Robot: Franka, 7 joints.
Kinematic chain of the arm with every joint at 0, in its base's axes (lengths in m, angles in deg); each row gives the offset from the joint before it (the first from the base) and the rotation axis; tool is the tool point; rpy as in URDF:
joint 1: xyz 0 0 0.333 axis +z
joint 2: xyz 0 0 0 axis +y
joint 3: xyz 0 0 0.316 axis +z
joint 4: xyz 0.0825 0 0 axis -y
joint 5: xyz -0.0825 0 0.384 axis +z
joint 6: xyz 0 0 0 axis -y
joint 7: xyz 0.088 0 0 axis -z
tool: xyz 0 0 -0.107 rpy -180 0 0
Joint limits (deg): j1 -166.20..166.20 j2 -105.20..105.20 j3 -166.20..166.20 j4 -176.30..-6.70 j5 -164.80..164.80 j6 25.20..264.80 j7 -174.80..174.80
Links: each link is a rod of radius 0.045 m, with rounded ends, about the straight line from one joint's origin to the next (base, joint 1, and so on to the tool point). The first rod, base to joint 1, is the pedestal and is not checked.
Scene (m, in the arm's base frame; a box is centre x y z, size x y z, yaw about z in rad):
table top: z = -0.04
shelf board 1: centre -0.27 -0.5 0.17 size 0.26 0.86 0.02 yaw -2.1
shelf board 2: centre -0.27 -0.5 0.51 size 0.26 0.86 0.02 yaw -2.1
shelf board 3: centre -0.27 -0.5 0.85 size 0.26 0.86 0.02 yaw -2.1
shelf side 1: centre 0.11 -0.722 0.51 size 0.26 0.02 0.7 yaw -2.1
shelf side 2: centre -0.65 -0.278 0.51 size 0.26 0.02 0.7 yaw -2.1
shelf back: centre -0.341 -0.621 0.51 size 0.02 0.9 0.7 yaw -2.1
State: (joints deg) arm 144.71 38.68 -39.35 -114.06 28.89 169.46 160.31
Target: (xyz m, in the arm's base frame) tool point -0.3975 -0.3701 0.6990
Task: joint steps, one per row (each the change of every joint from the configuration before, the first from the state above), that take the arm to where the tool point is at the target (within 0.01 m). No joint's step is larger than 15 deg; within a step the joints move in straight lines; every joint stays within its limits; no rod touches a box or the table.
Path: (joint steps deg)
1: 3.07 -13.76 10.29 -4.12 -0.50 -0.22 0.00
2: 3.07 -13.76 10.30 -4.11 -0.50 -0.21 0.00
3: 3.07 -13.76 10.29 -4.12 -0.51 -0.22 0.00
4: 3.07 -13.76 10.29 -4.11 -0.50 -0.21 0.00
5: 3.07 -13.75 10.30 -4.12 -0.50 -0.22 0.00
6: 3.07 -13.76 10.29 -4.12 -0.50 -0.22 0.00
7: 3.07 -13.76 10.29 -4.11 -0.50 -0.21 0.00
8: 0.00 12.87 5.98 10.07 -1.51 -0.42 0.00
9: 0.00 12.86 5.97 10.07 -1.51 -0.42 0.00
10: 0.00 12.87 5.98 10.07 -1.51 -0.41 0.00

